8 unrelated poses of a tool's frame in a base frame.
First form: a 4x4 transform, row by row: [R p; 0 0 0 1], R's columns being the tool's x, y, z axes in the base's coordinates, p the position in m. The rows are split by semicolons.
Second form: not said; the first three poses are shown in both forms.
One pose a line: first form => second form
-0.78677 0.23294 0.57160 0.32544; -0.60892 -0.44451 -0.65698 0.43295; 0.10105 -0.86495 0.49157 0.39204; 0 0 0 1 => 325.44 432.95 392.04 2.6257 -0.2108 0.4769 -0.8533
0.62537 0.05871 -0.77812 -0.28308; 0.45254 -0.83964 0.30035 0.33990; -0.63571 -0.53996 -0.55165 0.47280; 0 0 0 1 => -283.08 339.90 472.80 2.6529 -0.8950 -0.1517 0.4195
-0.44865 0.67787 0.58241 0.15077; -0.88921 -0.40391 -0.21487 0.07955; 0.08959 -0.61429 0.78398 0.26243; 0 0 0 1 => 150.77 79.55 262.43 2.1345 -0.2363 0.2915 -0.9269
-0.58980 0.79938 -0.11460 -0.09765; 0.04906 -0.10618 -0.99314 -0.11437; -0.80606 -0.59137 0.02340 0.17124; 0 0 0 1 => -97.65 -114.37 171.24 2.5613 0.3664 0.6306 -0.6842
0.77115 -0.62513 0.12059 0.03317; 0.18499 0.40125 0.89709 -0.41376; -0.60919 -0.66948 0.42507 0.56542; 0 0 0 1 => 33.17 -413.76 565.42 1.2674 -0.8208 0.3823 0.4244
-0.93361 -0.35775 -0.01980 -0.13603; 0.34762 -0.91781 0.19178 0.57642; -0.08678 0.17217 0.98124 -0.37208; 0 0 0 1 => -136.03 576.42 -372.08 2.7793 -0.0277 0.0945 0.9951
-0.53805 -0.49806 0.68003 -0.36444; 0.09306 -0.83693 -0.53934 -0.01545; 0.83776 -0.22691 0.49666 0.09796; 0 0 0 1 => -364.44 -15.45 97.96 2.7910 0.4548 -0.2296 0.8605
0.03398 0.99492 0.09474 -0.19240; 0.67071 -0.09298 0.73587 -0.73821; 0.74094 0.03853 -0.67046 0.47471; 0 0 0 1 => -192.40 -738.21 474.71 2.6154 -0.6942 -0.6433 -0.3228
